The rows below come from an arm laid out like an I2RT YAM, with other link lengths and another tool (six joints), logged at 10 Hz.
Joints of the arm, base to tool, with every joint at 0 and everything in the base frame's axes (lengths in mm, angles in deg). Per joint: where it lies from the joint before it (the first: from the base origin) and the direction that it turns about. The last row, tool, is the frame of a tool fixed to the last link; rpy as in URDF.
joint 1: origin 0.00 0.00 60.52 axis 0 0 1
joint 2: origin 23.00 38.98 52.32 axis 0 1 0
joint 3: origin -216.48 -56.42 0.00 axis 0 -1 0
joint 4: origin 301.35 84.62 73.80 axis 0 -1 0
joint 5: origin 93.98 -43.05 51.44 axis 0 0 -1
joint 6: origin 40.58 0.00 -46.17 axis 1 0 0
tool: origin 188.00 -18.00 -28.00 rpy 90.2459 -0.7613 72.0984
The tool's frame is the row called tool.
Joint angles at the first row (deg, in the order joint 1, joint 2, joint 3, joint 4, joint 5, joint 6):
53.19 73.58 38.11 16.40 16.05 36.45
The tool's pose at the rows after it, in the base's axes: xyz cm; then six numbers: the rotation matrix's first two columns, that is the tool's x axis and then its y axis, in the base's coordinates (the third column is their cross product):
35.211 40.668 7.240 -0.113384 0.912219 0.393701 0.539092 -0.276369 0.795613
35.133 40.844 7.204 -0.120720 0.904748 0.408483 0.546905 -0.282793 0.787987
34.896 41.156 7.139 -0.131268 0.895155 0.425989 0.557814 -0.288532 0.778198
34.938 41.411 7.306 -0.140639 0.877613 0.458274 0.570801 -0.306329 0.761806
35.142 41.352 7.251 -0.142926 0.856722 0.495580 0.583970 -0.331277 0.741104
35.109 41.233 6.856 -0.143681 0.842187 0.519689 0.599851 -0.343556 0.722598
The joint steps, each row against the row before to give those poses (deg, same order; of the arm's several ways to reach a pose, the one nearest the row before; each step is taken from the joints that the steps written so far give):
-0.66 -0.20 -0.83 0.55 -1.16 0.83
-0.32 -0.02 -0.40 0.74 -1.15 0.48
-0.20 0.00 -0.46 0.86 -1.36 0.63
-0.85 0.00 -0.56 1.53 -2.21 1.12
-1.29 0.00 -1.21 2.29 -2.38 1.46
-0.96 0.00 -1.15 1.51 -1.99 1.18

